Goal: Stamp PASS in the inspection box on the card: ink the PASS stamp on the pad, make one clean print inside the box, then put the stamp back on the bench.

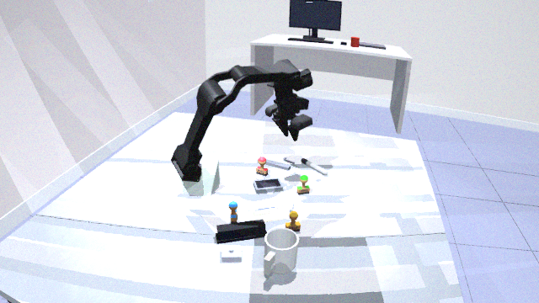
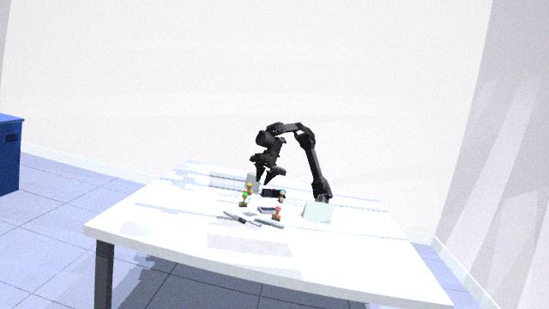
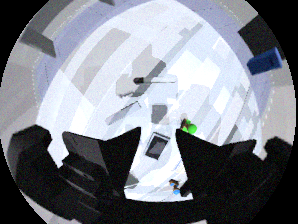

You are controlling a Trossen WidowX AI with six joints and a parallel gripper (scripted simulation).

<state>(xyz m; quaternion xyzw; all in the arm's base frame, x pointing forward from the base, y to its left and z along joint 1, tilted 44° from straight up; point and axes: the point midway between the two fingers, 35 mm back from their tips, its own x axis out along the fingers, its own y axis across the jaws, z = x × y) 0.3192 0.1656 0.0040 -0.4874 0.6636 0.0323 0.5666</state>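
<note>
Now: gripper tip 60 mm short of the green-knobbed PASS stamp, 90 mm to the left of it and 130 mm above it. From my gripper tip the other things lie so: red-knobbed stamp 100 mm behind, 130 mm below; then grey bar 70 mm behind, 80 mm to the left, 150 mm below; then ink pad 60 mm behind, 80 mm to the right, 150 mm below.
</note>
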